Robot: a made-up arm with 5 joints. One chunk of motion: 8 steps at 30 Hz.
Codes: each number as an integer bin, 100 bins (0 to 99) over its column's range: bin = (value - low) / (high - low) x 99, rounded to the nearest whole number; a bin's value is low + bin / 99 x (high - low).
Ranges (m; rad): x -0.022..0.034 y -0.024..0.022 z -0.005..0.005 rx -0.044..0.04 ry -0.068..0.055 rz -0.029..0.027
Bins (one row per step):
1: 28 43 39 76 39 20
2: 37 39 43 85 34 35
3: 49 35 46 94 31 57
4: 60 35 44 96 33 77
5: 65 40 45 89 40 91
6: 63 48 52 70 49 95
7: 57 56 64 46 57 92
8: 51 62 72 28 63 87
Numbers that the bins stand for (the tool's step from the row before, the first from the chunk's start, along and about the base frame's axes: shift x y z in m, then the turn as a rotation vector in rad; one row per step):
1: -0.00616 -0.00402 -0.00106 0.02048 -0.01955 -0.01769
2: -0.00107 -0.00588 -0.00066 0.02812 -0.02576 -0.00920
3: 0.00572 -0.00774 -0.00035 0.03576 -0.02948 0.00324
4: 0.01194 -0.00774 -0.00056 0.03745 -0.02700 0.01456
5: 0.01477 -0.00541 -0.00045 0.03152 -0.01830 0.02247
6: 0.01364 -0.00170 0.00025 0.01539 -0.00712 0.02474
7: 0.01024 0.00202 0.00146 -0.00497 0.00282 0.02304
8: 0.00685 0.00481 0.00227 -0.02024 0.01027 0.02021

